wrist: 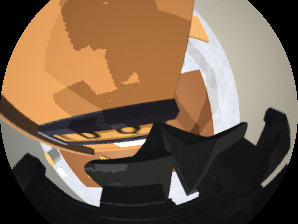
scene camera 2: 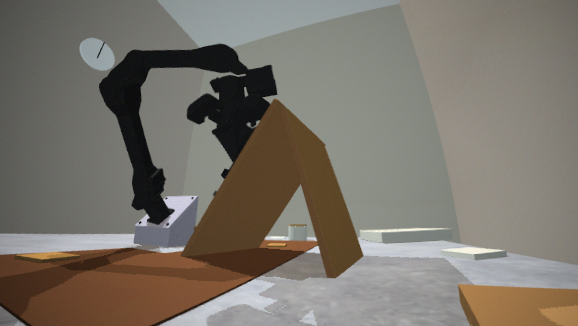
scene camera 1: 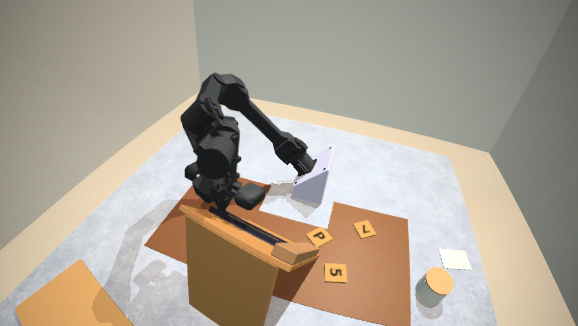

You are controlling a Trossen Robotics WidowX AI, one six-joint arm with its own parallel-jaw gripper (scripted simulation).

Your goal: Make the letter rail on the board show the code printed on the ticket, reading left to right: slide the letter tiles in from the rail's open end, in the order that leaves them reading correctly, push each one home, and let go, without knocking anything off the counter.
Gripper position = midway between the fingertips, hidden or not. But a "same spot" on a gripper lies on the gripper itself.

my gripper: wrist; scene camera 2 236, 163; scene camera 1
same spot on my gripper: point(scene camera 1: 222, 206) = point(wrist: 151, 133)
